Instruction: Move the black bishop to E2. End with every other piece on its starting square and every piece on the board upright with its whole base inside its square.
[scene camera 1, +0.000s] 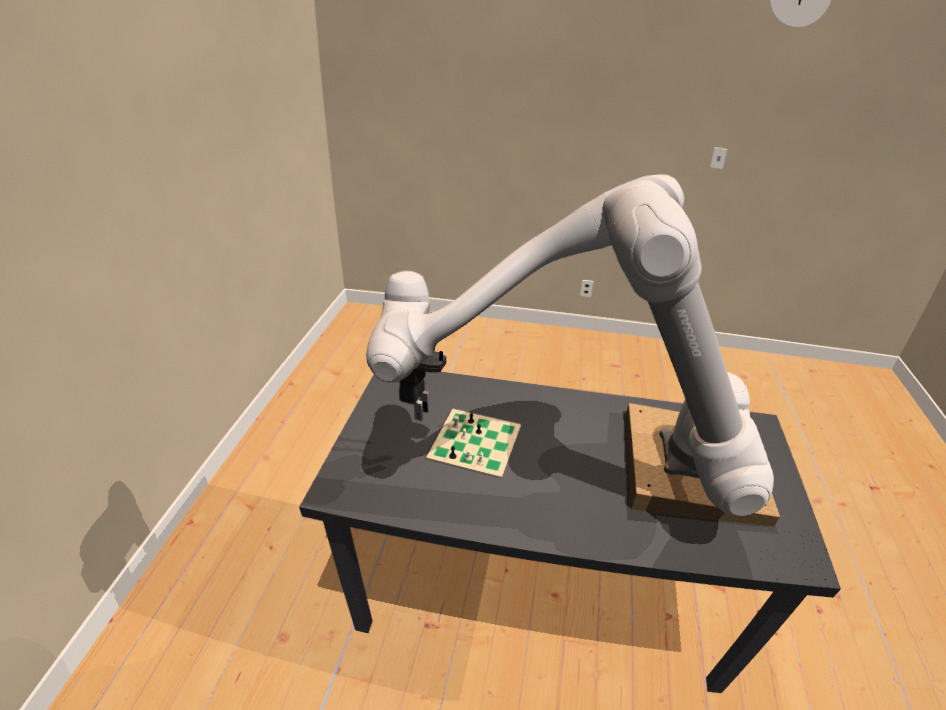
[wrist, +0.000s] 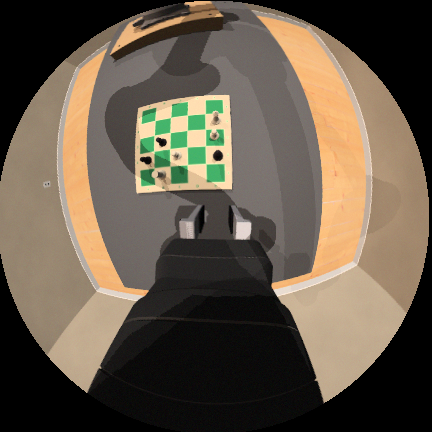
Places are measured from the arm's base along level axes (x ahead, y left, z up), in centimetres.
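Pixels of known places: gripper, fingertip midpoint: (scene camera 1: 421, 415) (wrist: 216, 213); arm's base, origin of the base link: (scene camera 1: 692, 456).
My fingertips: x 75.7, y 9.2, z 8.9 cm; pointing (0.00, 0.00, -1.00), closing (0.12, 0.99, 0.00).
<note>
For each thing: its top centre in the pictures, then the offset to it from my fingertips. Level surfaces: height alone.
- bishop, middle of its top: (wrist: 217, 151) (scene camera 1: 452, 445) dx -8.8, dy +1.1, dz -8.3 cm
- cream board, middle of its top: (wrist: 178, 139) (scene camera 1: 475, 440) dx -13.7, dy -6.6, dz -12.7 cm
- E3, middle of its top: (wrist: 213, 130) (scene camera 1: 468, 450) dx -13.3, dy +1.0, dz -9.5 cm
- E4, middle of its top: (wrist: 215, 110) (scene camera 1: 481, 451) dx -16.9, dy +1.7, dz -8.3 cm
- C2, middle of its top: (wrist: 172, 152) (scene camera 1: 464, 429) dx -10.2, dy -7.2, dz -9.5 cm
- B1, middle of its top: (wrist: 154, 173) (scene camera 1: 456, 417) dx -6.8, dy -11.4, dz -9.4 cm
- B3, middle of its top: (wrist: 156, 138) (scene camera 1: 479, 424) dx -13.9, dy -10.2, dz -9.5 cm
- A2, middle of its top: (wrist: 140, 158) (scene camera 1: 471, 413) dx -10.7, dy -14.3, dz -9.5 cm
- dark table, its level: dz -13.3 cm
A black piece, which looks like the bishop (scene camera 1: 452, 452) (wrist: 218, 155), stands upright on the light square E2 of the green and cream board (scene camera 1: 500, 471) (wrist: 228, 145); its base appears to lie inside the square. My gripper (scene camera 1: 421, 410) (wrist: 216, 213) is partly open and empty, above the table beyond the row 1 edge. White pieces stand on E3 (scene camera 1: 468, 456) (wrist: 214, 135), E4 (scene camera 1: 480, 459) (wrist: 215, 118), C2 (scene camera 1: 463, 433) (wrist: 176, 156) and B1 (scene camera 1: 456, 421) (wrist: 159, 174). Other black pieces stand on B3 (scene camera 1: 479, 429) (wrist: 161, 142) and A2 (scene camera 1: 470, 418) (wrist: 145, 160). Exact piece shapes are too small to tell.
The board lies on a dark table (scene camera 1: 565, 504) (wrist: 255, 150). The arm's base stands on a wooden block (scene camera 1: 641, 458) (wrist: 200, 25) at the table's other end. The arm reaches over the table and casts shadows across part of the board.
</note>
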